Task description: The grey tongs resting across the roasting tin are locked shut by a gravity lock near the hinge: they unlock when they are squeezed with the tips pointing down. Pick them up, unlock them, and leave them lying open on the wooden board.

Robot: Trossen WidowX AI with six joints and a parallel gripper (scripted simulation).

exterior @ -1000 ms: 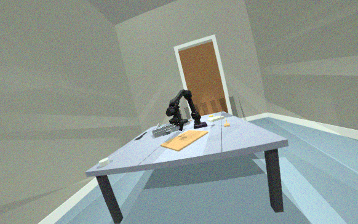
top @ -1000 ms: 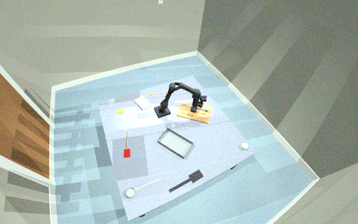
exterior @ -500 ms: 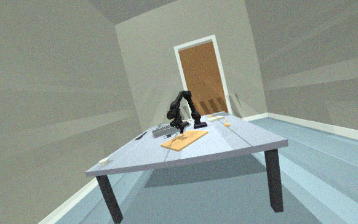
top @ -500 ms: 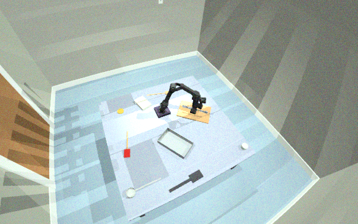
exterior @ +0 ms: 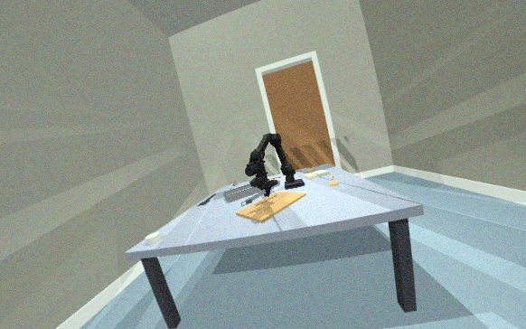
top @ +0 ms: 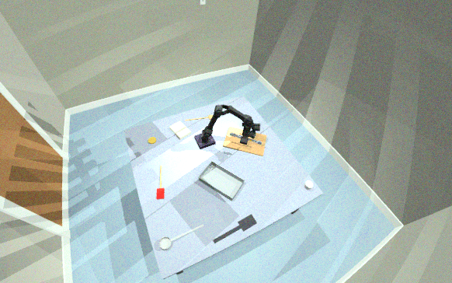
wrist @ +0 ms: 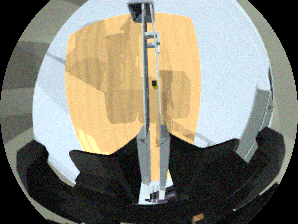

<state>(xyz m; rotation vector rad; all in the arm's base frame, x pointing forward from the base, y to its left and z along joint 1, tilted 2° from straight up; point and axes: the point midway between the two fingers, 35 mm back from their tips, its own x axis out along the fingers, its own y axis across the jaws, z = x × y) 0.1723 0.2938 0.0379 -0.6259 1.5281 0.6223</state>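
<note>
My gripper tip is 20 mm past the wooden board, 30 mm to the right of it and 40 mm above it. From my gripper tip the other things lie so: grey roasting tin 230 mm ahead, 360 mm to the right, 20 mm below; then white block 400 mm behind, 440 mm to the right, 30 mm below; then black spatula 590 mm ahead, 430 mm to the right, 40 mm below.
</note>
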